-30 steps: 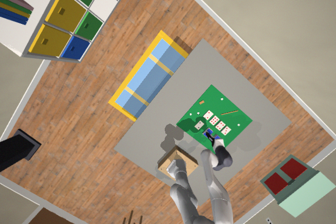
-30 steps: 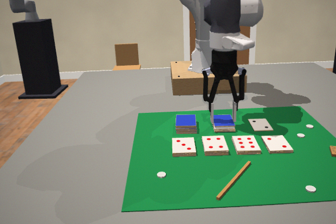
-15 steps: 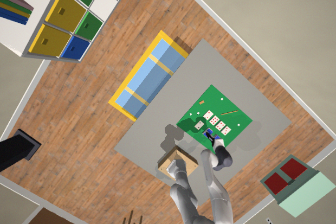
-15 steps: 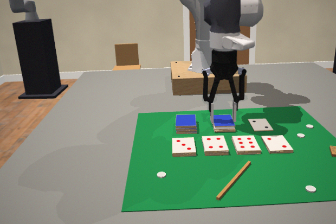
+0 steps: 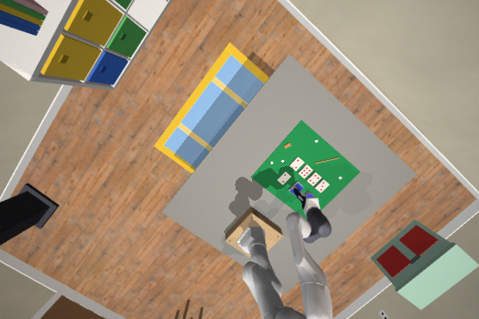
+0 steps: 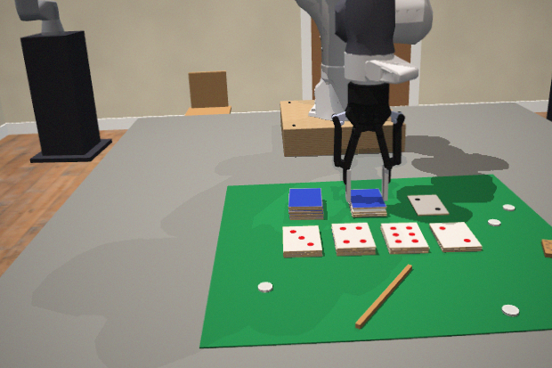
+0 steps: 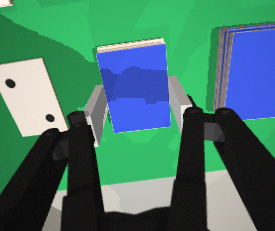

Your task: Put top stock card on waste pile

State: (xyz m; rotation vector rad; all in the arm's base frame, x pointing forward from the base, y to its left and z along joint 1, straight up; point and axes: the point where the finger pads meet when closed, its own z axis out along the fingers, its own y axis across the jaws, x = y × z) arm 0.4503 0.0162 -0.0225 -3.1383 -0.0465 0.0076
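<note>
My hand is 120 mm short of the green mat, 20 mm to the right of it and 60 mm above it. From my hand the other things lie so: wooden stick 300 mm ahead, 50 mm below.
</note>
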